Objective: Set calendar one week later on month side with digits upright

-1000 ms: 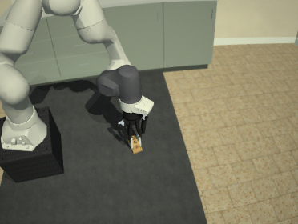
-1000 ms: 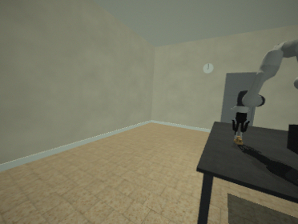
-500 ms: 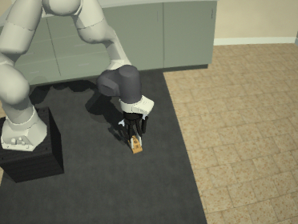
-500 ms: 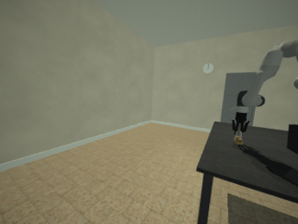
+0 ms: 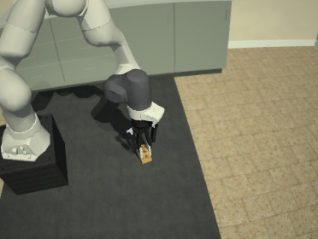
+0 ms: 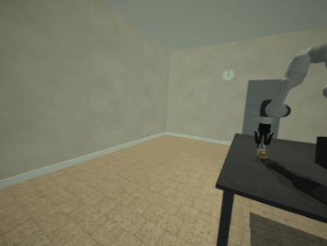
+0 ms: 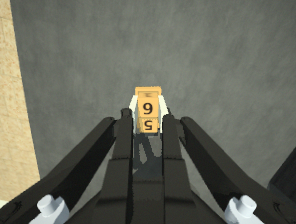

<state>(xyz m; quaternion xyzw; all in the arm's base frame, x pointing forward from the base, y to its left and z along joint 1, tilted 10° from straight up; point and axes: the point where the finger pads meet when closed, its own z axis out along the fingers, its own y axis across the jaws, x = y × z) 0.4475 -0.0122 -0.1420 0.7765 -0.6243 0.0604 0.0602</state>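
Right now the orange calendar cube is 30 mm below my hand. Also, from my hand: orange calendar tray: 50 mm below, 20 mm to the left, 10 mm behind.
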